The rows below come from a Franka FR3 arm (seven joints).
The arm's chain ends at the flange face. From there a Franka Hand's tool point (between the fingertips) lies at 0.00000 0.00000 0.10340 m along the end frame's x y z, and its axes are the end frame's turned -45 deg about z.
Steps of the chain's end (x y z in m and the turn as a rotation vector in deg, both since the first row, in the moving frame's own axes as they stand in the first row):
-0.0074, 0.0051, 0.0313, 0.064, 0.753, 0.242
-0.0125, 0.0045, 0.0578, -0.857, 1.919, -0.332
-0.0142, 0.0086, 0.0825, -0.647, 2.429, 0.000
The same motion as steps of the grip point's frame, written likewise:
-0.0078, -0.0007, 0.0313, -0.487, 0.578, 0.242
-0.0107, -0.0021, 0.0577, -1.963, 0.751, -0.332
-0.0138, 0.0000, 0.0824, -2.175, 1.260, 0.000

